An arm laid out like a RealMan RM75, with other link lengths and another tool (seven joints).
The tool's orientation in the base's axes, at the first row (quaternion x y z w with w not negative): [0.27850, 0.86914, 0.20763, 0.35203]
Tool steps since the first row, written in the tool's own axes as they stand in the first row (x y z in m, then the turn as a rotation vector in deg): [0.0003, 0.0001, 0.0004, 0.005, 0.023, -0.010]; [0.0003, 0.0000, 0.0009, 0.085, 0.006, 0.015]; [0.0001, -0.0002, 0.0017, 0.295, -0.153, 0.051]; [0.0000, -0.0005, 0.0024, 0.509, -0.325, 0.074]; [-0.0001, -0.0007, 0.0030, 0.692, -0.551, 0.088]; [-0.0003, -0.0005, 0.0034, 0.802, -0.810, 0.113]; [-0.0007, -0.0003, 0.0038, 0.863, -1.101, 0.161]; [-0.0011, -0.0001, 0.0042, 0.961, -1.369, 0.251]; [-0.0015, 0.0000, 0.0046, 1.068, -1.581, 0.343]
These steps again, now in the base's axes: [0.0001, 0.0003, -0.0004, -0.002, 0.019, 0.017]; [0.0005, 0.0003, -0.0007, -0.038, 0.061, -0.049]; [0.0011, 0.0002, -0.0013, -0.191, 0.078, -0.266]; [0.0016, 0.0000, -0.0019, -0.360, 0.086, -0.483]; [0.0020, -0.0001, -0.0023, -0.535, 0.033, -0.709]; [0.0025, 0.0000, -0.0024, -0.670, -0.090, -0.924]; [0.0031, 0.0000, -0.0024, -0.770, -0.265, -1.149]; [0.0037, -0.0001, -0.0023, -0.854, -0.392, -1.407]; [0.0042, -0.0002, -0.0023, -0.922, -0.470, -1.639]
